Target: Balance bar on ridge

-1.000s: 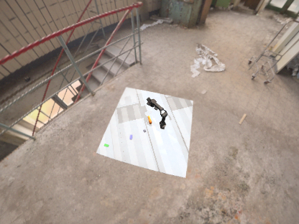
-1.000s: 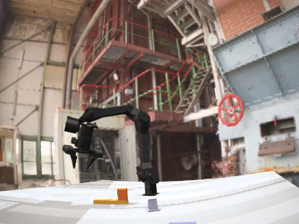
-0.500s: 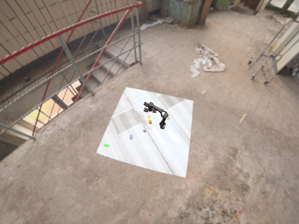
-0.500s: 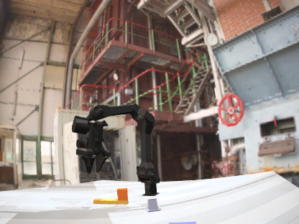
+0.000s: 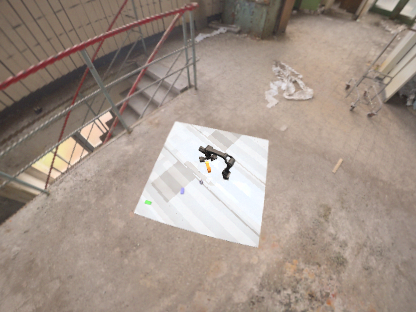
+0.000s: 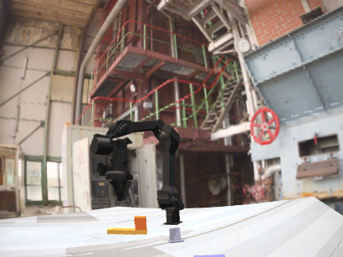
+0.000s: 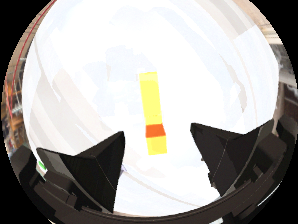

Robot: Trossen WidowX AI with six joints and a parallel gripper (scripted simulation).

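Right now the bar is 10 cm below my gripper tip, 3 cm to the left of it and 1 cm behind it. Also, from my gripper tip: green block: 58 cm to the left, 51 cm ahead, 11 cm below; purple block: 36 cm to the left, 19 cm ahead, 11 cm below.
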